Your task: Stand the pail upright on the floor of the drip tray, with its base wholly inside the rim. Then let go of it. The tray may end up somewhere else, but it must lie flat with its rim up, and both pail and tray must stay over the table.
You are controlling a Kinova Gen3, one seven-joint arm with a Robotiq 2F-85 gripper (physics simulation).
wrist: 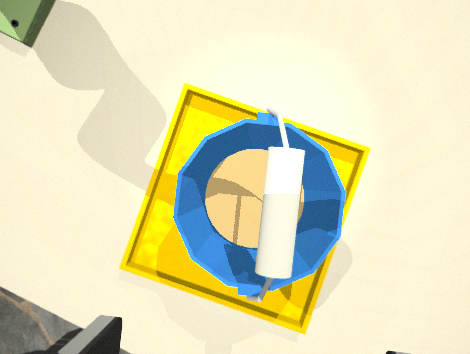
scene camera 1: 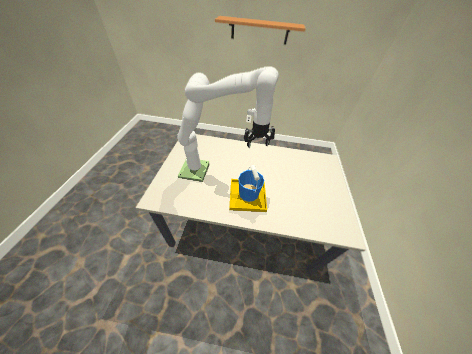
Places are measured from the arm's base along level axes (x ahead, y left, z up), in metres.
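Pixels of known places: gripper, between the fingertips: [scene camera 1: 257, 146]; arm's base, origin of its link: [scene camera 1: 195, 165].
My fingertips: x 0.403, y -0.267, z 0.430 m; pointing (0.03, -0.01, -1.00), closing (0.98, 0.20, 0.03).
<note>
Ahead of a thing's pixels: the offset from my fingertips to its top centre. Level surfaces: height alone.
The blue pail {dx +0.006, dy +0.036, dz -0.221 m} [scene camera 1: 248, 194] [wrist: 321, 215] stands upright in the yellow drip tray {dx -0.002, dy +0.020, dz -0.428 m} [scene camera 1: 234, 202] [wrist: 150, 230]. Its open top faces up, and its tan inside bottom shows in the wrist view. Its base appears to be inside the tray's rim, nearer the right side, though the wall hides its outer edge. The white handle grip {dx +0.020, dy +0.039, dz -0.221 m} [scene camera 1: 255, 174] [wrist: 280, 212] lies across the pail's mouth, off centre. The tray lies flat on the table with its rim up. My gripper [scene camera 1: 260, 143] [wrist: 254, 341] is open and empty, well above the pail and apart from it.
The pale table {dz -0.461 m} [scene camera 1: 315, 195] [wrist: 410, 225] extends around the tray, whose near side is close to the table's front edge. The arm's green base plate [scene camera 1: 184, 174] [wrist: 25, 25] is left of the tray. An orange wall shelf [scene camera 1: 260, 23] is high behind the arm.
</note>
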